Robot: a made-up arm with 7 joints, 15 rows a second.
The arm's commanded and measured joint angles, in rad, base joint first. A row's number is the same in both.
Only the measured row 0 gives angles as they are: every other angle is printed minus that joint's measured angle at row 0.
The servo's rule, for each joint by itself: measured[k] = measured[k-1] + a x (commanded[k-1-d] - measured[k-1]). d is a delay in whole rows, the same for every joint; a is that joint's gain. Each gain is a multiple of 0.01, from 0.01 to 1. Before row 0 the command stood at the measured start. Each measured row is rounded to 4 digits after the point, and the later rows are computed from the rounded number. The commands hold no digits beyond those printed.
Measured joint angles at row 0:
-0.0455, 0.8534, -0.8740, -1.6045, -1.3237, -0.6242, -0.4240
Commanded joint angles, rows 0 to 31:
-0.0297, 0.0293, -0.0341, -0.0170, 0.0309, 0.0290, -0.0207
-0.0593, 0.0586, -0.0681, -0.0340, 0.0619, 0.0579, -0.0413
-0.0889, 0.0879, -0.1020, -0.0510, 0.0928, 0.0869, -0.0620
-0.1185, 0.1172, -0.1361, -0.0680, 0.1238, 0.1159, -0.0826
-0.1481, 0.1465, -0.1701, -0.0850, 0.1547, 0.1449, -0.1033
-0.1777, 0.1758, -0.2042, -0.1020, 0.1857, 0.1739, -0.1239
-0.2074, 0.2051, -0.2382, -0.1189, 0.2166, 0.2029, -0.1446
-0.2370, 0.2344, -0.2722, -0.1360, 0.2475, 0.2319, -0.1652
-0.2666, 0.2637, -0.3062, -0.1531, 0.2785, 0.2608, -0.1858
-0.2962, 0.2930, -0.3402, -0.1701, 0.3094, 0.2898, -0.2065
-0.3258, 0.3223, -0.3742, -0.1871, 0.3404, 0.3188, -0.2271
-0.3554, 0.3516, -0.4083, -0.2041, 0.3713, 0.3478, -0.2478
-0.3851, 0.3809, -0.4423, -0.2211, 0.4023, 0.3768, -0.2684
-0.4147, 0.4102, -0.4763, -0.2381, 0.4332, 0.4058, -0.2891
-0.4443, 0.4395, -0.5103, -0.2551, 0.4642, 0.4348, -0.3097
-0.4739, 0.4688, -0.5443, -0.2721, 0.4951, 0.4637, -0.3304
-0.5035, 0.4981, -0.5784, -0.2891, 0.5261, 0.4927, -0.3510
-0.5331, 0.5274, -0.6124, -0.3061, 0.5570, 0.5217, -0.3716
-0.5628, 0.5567, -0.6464, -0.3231, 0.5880, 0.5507, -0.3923
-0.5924, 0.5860, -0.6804, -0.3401, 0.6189, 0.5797, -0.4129
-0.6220, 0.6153, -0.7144, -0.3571, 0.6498, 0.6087, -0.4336
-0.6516, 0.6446, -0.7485, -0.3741, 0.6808, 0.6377, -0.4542
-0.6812, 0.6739, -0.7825, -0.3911, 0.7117, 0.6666, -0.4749
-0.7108, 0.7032, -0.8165, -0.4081, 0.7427, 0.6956, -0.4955
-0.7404, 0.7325, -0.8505, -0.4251, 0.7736, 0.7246, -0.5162
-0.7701, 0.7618, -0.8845, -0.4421, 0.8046, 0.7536, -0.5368
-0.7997, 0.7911, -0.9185, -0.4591, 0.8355, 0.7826, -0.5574
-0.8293, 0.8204, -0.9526, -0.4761, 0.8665, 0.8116, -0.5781
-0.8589, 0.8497, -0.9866, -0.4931, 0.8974, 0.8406, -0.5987
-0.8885, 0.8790, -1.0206, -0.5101, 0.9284, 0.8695, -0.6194
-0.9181, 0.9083, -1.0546, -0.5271, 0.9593, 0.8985, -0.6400
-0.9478, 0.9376, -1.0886, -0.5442, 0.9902, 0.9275, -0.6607
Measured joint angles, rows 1 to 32:
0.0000, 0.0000, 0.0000, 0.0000, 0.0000, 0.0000, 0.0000
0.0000, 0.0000, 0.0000, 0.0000, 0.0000, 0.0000, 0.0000
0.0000, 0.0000, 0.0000, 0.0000, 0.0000, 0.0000, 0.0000
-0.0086, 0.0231, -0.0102, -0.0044, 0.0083, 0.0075, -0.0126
-0.0233, 0.0511, -0.0276, -0.0121, 0.0228, 0.0206, -0.0301
-0.0423, 0.0802, -0.0499, -0.0222, 0.0417, 0.0378, -0.0496
-0.0644, 0.1094, -0.0758, -0.0341, 0.0639, 0.0581, -0.0697
-0.0887, 0.1387, -0.1041, -0.0473, 0.0884, 0.0807, -0.0902
-0.1145, 0.1680, -0.1341, -0.0615, 0.1147, 0.1049, -0.1108
-0.1414, 0.1973, -0.1653, -0.0764, 0.1422, 0.1304, -0.1314
-0.1691, 0.2266, -0.1974, -0.0919, 0.1706, 0.1568, -0.1520
-0.1974, 0.2559, -0.2300, -0.1078, 0.1997, 0.1838, -0.1726
-0.2261, 0.2852, -0.2631, -0.1240, 0.2293, 0.2114, -0.1933
-0.2550, 0.3145, -0.2964, -0.1404, 0.2593, 0.2393, -0.2139
-0.2841, 0.3438, -0.3300, -0.1570, 0.2895, 0.2675, -0.2346
-0.3134, 0.3731, -0.3637, -0.1737, 0.3200, 0.2959, -0.2552
-0.3428, 0.4024, -0.3975, -0.1904, 0.3506, 0.3245, -0.2759
-0.3722, 0.4317, -0.4313, -0.2072, 0.3813, 0.3532, -0.2965
-0.4017, 0.4610, -0.4652, -0.2241, 0.4120, 0.3819, -0.3172
-0.4312, 0.4903, -0.4992, -0.2410, 0.4428, 0.4107, -0.3378
-0.4608, 0.5196, -0.5332, -0.2579, 0.4736, 0.4396, -0.3584
-0.4904, 0.5489, -0.5672, -0.2749, 0.5045, 0.4685, -0.3791
-0.5200, 0.5782, -0.6012, -0.2919, 0.5354, 0.4974, -0.3997
-0.5496, 0.6075, -0.6352, -0.3089, 0.5663, 0.5263, -0.4204
-0.5792, 0.6368, -0.6692, -0.3259, 0.5972, 0.5553, -0.4410
-0.6088, 0.6661, -0.7032, -0.3429, 0.6281, 0.5842, -0.4617
-0.6384, 0.6954, -0.7372, -0.3599, 0.6590, 0.6132, -0.4823
-0.6680, 0.7247, -0.7712, -0.3769, 0.6899, 0.6422, -0.5030
-0.6976, 0.7540, -0.8052, -0.3939, 0.7209, 0.6712, -0.5236
-0.7272, 0.7833, -0.8392, -0.4109, 0.7518, 0.7002, -0.5442
-0.7568, 0.8126, -0.8732, -0.4279, 0.7828, 0.7292, -0.5649
-0.7864, 0.8419, -0.9072, -0.4449, 0.8137, 0.7582, -0.5855
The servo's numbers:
d 3
a 0.29 0.79 0.30 0.26 0.27 0.26 0.61

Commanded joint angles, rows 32 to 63:
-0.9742, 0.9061, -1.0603, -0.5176, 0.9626, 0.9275, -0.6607
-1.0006, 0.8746, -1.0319, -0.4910, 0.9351, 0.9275, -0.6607
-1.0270, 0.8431, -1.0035, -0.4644, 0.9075, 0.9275, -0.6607
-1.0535, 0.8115, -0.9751, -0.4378, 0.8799, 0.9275, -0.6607
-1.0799, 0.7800, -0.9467, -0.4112, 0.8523, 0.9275, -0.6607
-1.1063, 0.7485, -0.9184, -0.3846, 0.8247, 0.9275, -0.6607
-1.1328, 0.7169, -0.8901, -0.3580, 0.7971, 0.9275, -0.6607
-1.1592, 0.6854, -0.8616, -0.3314, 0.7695, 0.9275, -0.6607
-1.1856, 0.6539, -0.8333, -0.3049, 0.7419, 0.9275, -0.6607
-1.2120, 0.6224, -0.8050, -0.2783, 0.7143, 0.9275, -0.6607
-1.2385, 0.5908, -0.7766, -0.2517, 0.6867, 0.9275, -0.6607
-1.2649, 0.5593, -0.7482, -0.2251, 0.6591, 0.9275, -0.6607
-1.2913, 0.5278, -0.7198, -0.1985, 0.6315, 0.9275, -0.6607
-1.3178, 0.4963, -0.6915, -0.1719, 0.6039, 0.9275, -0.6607
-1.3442, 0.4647, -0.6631, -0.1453, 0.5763, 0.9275, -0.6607
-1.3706, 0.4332, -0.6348, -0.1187, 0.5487, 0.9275, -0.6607
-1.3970, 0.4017, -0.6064, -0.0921, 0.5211, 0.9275, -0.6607
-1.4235, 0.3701, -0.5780, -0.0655, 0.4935, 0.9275, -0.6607
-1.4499, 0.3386, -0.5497, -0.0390, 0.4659, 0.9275, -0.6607
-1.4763, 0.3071, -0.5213, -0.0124, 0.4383, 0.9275, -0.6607
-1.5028, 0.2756, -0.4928, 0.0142, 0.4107, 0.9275, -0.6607
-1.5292, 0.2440, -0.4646, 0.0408, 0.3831, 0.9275, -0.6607
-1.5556, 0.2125, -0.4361, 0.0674, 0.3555, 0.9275, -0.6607
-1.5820, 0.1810, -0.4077, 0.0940, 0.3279, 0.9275, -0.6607
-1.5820, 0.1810, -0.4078, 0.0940, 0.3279, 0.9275, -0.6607
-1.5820, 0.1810, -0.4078, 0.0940, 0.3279, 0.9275, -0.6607
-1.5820, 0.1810, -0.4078, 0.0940, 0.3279, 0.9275, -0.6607
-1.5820, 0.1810, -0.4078, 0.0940, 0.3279, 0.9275, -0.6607
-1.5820, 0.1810, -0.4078, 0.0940, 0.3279, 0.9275, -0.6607
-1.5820, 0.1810, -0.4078, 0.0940, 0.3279, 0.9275, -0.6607
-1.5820, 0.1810, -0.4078, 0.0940, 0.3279, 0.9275, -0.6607
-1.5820, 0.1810, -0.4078, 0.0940, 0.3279, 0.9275, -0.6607
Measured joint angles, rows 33 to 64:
-0.8160, 0.8712, -0.9412, -0.4619, 0.8447, 0.7871, -0.6062
-0.8456, 0.9005, -0.9752, -0.4789, 0.8756, 0.8161, -0.6268
-0.8752, 0.9298, -1.0092, -0.4959, 0.9065, 0.8451, -0.6475
-0.9039, 0.9111, -1.0245, -0.5015, 0.9216, 0.8665, -0.6556
-0.9319, 0.8823, -1.0267, -0.4988, 0.9252, 0.8824, -0.6587
-0.9595, 0.8513, -1.0197, -0.4899, 0.9204, 0.8941, -0.6599
-0.9868, 0.8199, -1.0063, -0.4764, 0.9095, 0.9028, -0.6604
-1.0138, 0.7884, -0.9884, -0.4594, 0.8941, 0.9092, -0.6606
-1.0406, 0.7569, -0.9674, -0.4400, 0.8754, 0.9140, -0.6607
-1.0673, 0.7253, -0.9442, -0.4187, 0.8543, 0.9175, -0.6607
-1.0940, 0.6938, -0.9194, -0.3960, 0.8314, 0.9201, -0.6607
-1.1206, 0.6623, -0.8936, -0.3723, 0.8072, 0.9220, -0.6607
-1.1471, 0.6308, -0.8670, -0.3479, 0.7821, 0.9234, -0.6607
-1.1736, 0.5992, -0.8399, -0.3229, 0.7563, 0.9245, -0.6607
-1.2001, 0.5677, -0.8124, -0.2975, 0.7301, 0.9253, -0.6607
-1.2265, 0.5362, -0.7846, -0.2718, 0.7035, 0.9259, -0.6607
-1.2530, 0.5047, -0.7567, -0.2458, 0.6766, 0.9263, -0.6607
-1.2794, 0.4731, -0.7286, -0.2197, 0.6495, 0.9266, -0.6607
-1.3058, 0.4416, -0.7005, -0.1934, 0.6223, 0.9268, -0.6607
-1.3322, 0.4101, -0.6723, -0.1671, 0.5950, 0.9270, -0.6607
-1.3587, 0.3785, -0.6440, -0.1407, 0.5676, 0.9271, -0.6607
-1.3851, 0.3470, -0.6157, -0.1143, 0.5401, 0.9272, -0.6607
-1.4115, 0.3155, -0.5874, -0.0878, 0.5126, 0.9273, -0.6607
-1.4380, 0.2840, -0.5590, -0.0613, 0.4851, 0.9274, -0.6607
-1.4644, 0.2524, -0.5307, -0.0348, 0.4576, 0.9274, -0.6607
-1.4908, 0.2209, -0.5023, -0.0082, 0.4300, 0.9274, -0.6607
-1.5172, 0.1894, -0.4739, 0.0184, 0.4024, 0.9274, -0.6607
-1.5360, 0.1828, -0.4541, 0.0381, 0.3823, 0.9274, -0.6607
-1.5493, 0.1814, -0.4402, 0.0526, 0.3676, 0.9274, -0.6607
-1.5588, 0.1811, -0.4305, 0.0634, 0.3569, 0.9274, -0.6607
-1.5655, 0.1810, -0.4237, 0.0714, 0.3491, 0.9274, -0.6607
-1.5703, 0.1810, -0.4189, 0.0773, 0.3434, 0.9274, -0.6607

